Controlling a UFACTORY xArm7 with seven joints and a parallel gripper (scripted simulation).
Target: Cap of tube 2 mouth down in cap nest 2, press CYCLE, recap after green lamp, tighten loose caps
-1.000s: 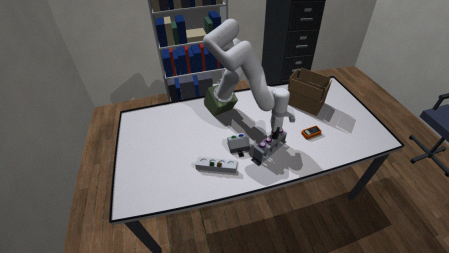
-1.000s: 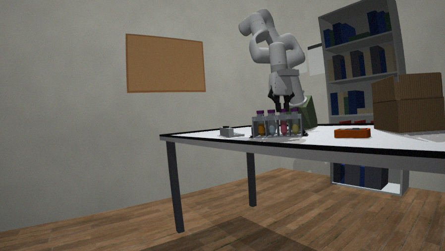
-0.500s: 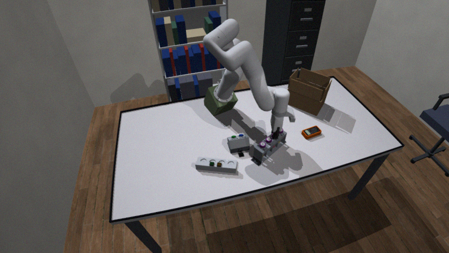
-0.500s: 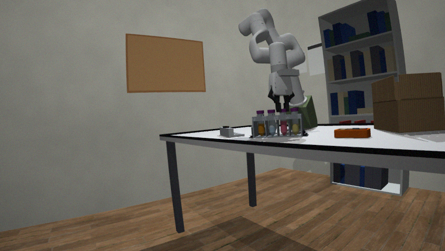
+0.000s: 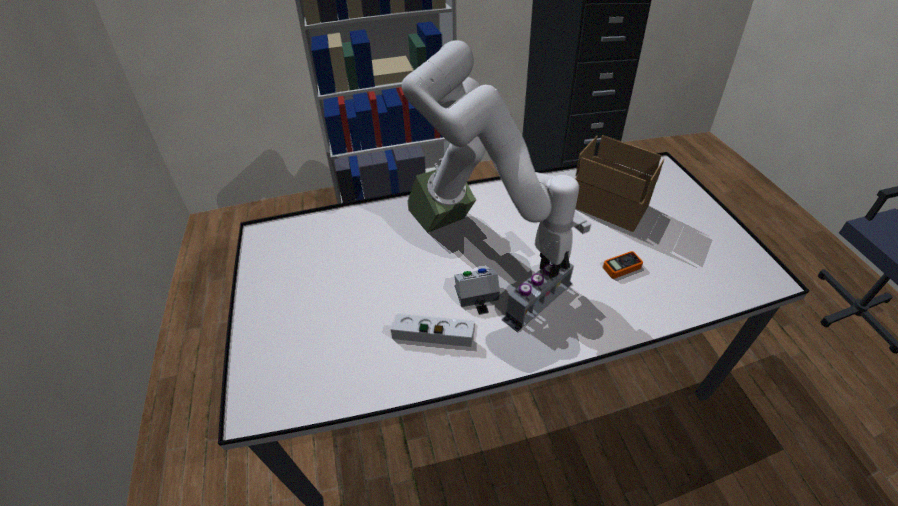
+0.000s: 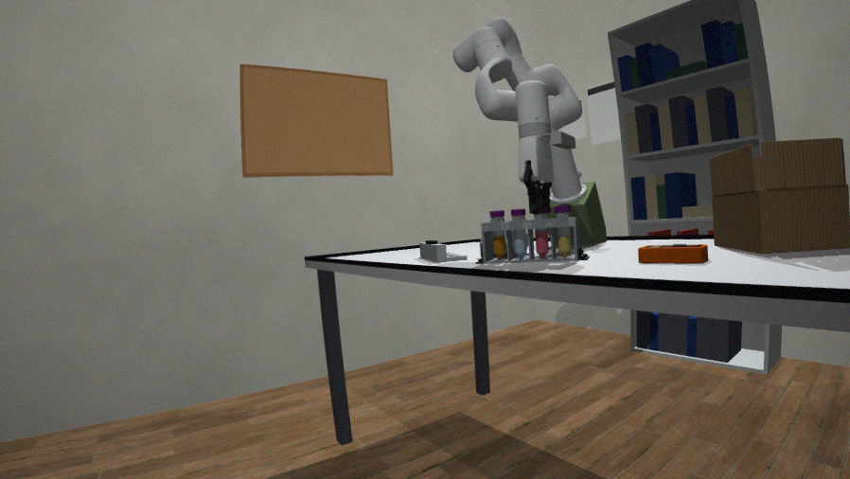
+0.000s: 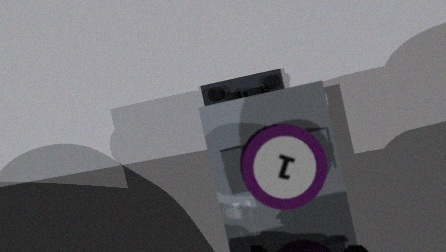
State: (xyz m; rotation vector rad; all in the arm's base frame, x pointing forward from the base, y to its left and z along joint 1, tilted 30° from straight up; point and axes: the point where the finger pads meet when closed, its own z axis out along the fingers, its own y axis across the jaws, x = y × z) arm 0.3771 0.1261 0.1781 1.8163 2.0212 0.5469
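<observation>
My hand is 50 mm to the right of the cap marked 1, 20 mm past it and 10 mm above it. Round my hand: blue key (150 mm to the right, 120 mm behind, 60 mm below); then key housing (180 mm to the right, 100 mm behind, 80 mm below); then green key (200 mm to the right, 130 mm behind, 60 mm below).
</observation>
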